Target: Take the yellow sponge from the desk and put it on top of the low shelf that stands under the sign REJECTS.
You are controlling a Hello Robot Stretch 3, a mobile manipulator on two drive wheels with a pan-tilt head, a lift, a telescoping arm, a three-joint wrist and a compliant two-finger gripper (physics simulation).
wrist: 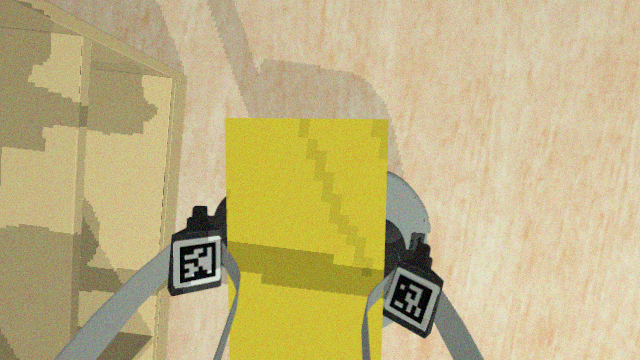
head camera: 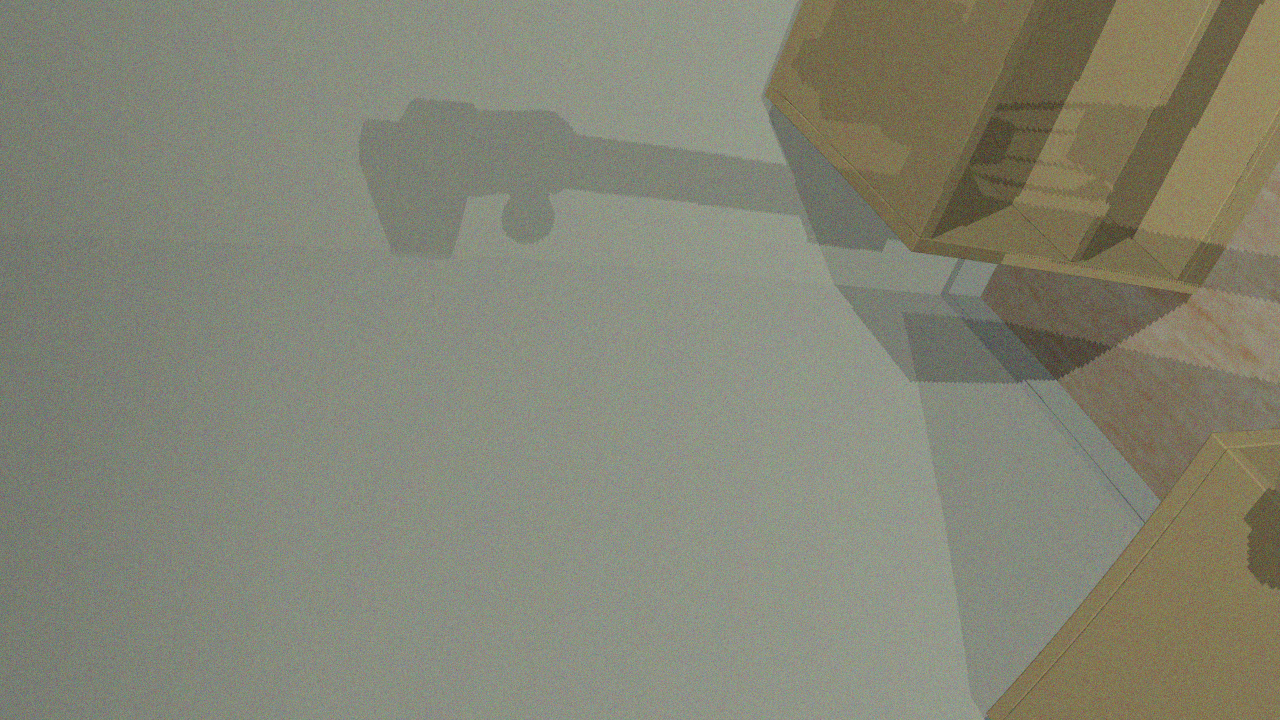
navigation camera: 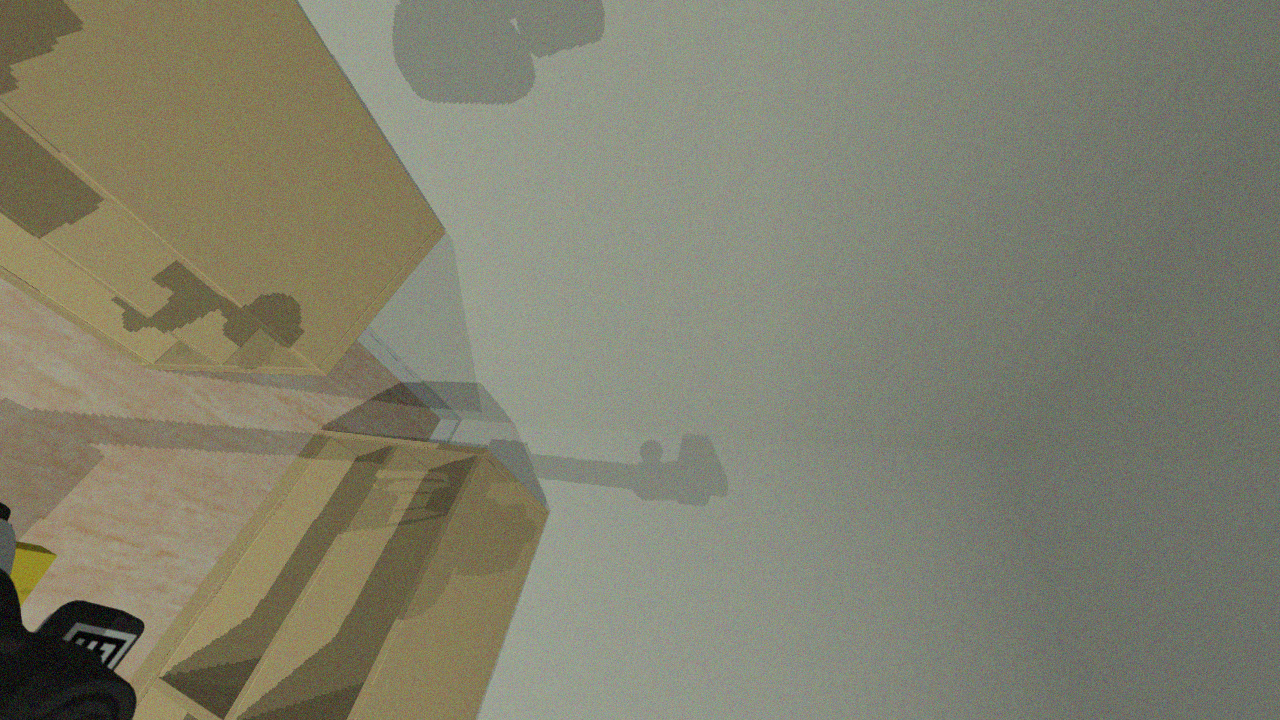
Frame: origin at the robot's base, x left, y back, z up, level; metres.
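Seen in the pictures: gripper, fingertip midpoint: (wrist: 311, 231).
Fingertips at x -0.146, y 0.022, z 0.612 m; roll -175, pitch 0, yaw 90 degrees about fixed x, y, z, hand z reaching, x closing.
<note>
A point is followed by its place in that frame.
The yellow sponge (wrist: 306, 200) @(x -0.171, y 0.018, z 0.663 m) (navigation camera: 32, 571) @(x -0.191, y -0.002, z 0.663 m) is held between the two fingertips of my gripper (wrist: 311, 231) @(x -0.146, y 0.022, z 0.612 m), above the pale floor. Its lower part runs out of the wrist view. In the navigation camera view a corner of the sponge and part of the gripper show at the lower left edge. Two low wooden shelves stand against the walls near a room corner: one shelf (head camera: 895, 107) @(x -0.823, y -0.316, z 0.611 m) (navigation camera: 483, 573) @(x -0.882, y -0.200, z 0.611 m) and another shelf (head camera: 1154, 608) @(x -0.245, y -0.457, z 0.610 m) (navigation camera: 295, 179) @(x -0.083, y -0.488, z 0.611 m). The sign REJECTS does not show in any view, so I cannot tell which shelf stands under it. The desk does not show.
In the wrist view a wooden shelf unit (wrist: 176, 150) @(x -0.134, y -0.309, z 0.029 m) stands at the left, beside the gripper. Grey walls (head camera: 537, 492) @(x -0.651, y -0.719, z 0.960 m) (navigation camera: 895, 268) @(x -0.466, y -0.712, z 1.442 m) fill much of the head and navigation views, with the robot's shadow on them. The pinkish floor (head camera: 1244, 313) @(x -0.617, y -0.394, z 0.000 m) (navigation camera: 134, 528) @(x -0.513, y -0.051, z 0.001 m) shows between the two shelves.
</note>
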